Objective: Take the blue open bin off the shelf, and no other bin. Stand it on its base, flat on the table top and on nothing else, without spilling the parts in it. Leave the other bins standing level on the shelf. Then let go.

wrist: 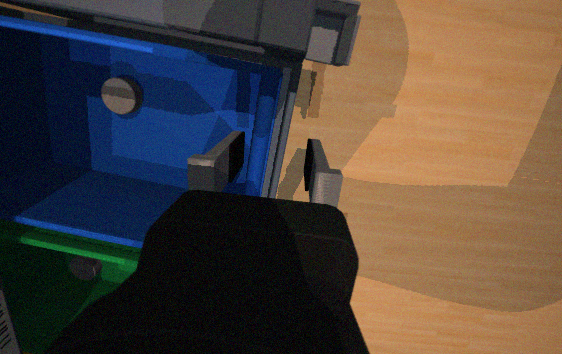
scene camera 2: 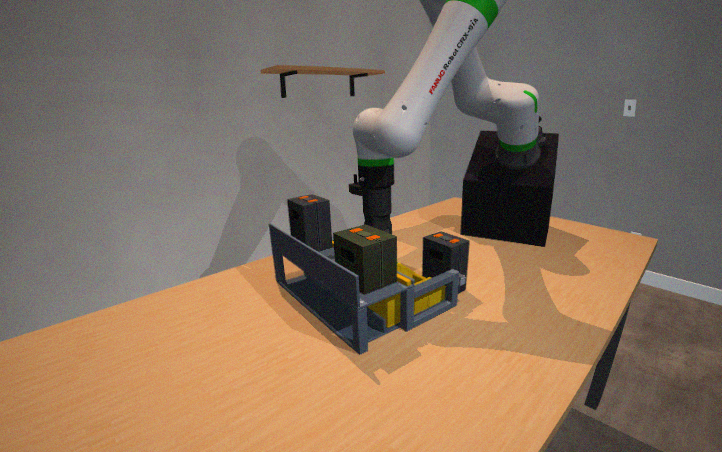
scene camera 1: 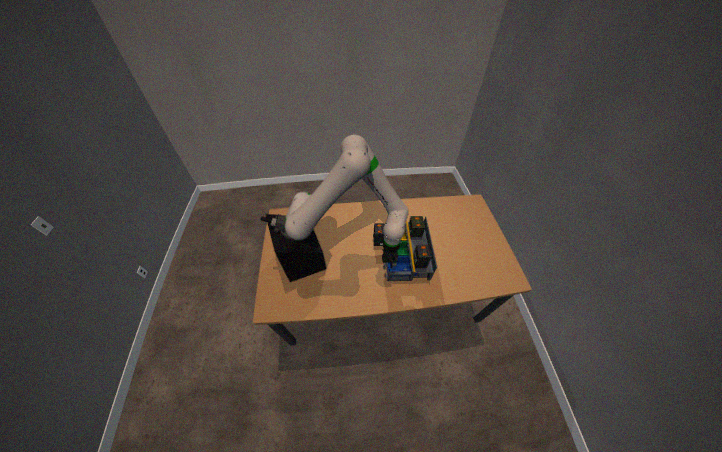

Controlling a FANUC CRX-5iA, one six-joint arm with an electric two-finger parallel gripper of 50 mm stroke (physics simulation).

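Frame: origin at the arm's base, x right, y back, z down, level; centimetres.
Seen in the pictures: gripper, fingertip midpoint: (wrist: 274, 151) (scene camera 1: 387, 267); arm's base at its link origin: (scene camera 2: 517, 154).
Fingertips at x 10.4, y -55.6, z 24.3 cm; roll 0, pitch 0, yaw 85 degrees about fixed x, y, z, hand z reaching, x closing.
Observation:
Offsets run from my fingertips to a thing's top centre. "pt": to the spot under its first point. Level surfaces: height alone.
The blue open bin @[dx -0.1, dy -9.0, dz -5.4 cm] (scene camera 1: 398, 265) (wrist: 150, 132) stands in the grey shelf (scene camera 1: 433, 253) (scene camera 2: 319, 266) (wrist: 280, 25), at its end beside a green bin @[dx -11.3, dy -9.2, dz -5.4 cm] (scene camera 1: 403, 247) (wrist: 112, 270). A round grey part @[dx +1.5, dy -11.1, dz +0.9 cm] (wrist: 117, 95) lies in the blue bin. My gripper (scene camera 1: 391, 262) (wrist: 274, 151) is open and empty at the bin's outer end wall. In the wrist view one finger is over the bin's inside and the other over the table side, with the wall and a grey rail seen between them. Their height against the wall is unclear. The fingertips are hidden in scene camera 2.
Yellow bins @[pt dx -27.5, dy -5.3, dz +0.4 cm] (scene camera 2: 430, 300) are in the shelf. Two dark boxes @[dx -22.6, dy -19.0, dz -17.1 cm] (scene camera 1: 417, 226) @[pt dx +3.6, dy -17.6, dz -19.6 cm] (scene camera 1: 423, 255) (scene camera 2: 309, 221) (scene camera 2: 366, 260) with orange marks stand on the shelf. A third dark box @[dx -22.7, dy +4.5, dz -10.4 cm] (scene camera 1: 378, 234) (scene camera 2: 445, 259) is at its robot side. The black robot base (scene camera 1: 301, 258) (scene camera 2: 506, 207) stands on the table @[dz +2.7 cm] (scene camera 1: 479, 245) (scene camera 2: 186, 362).

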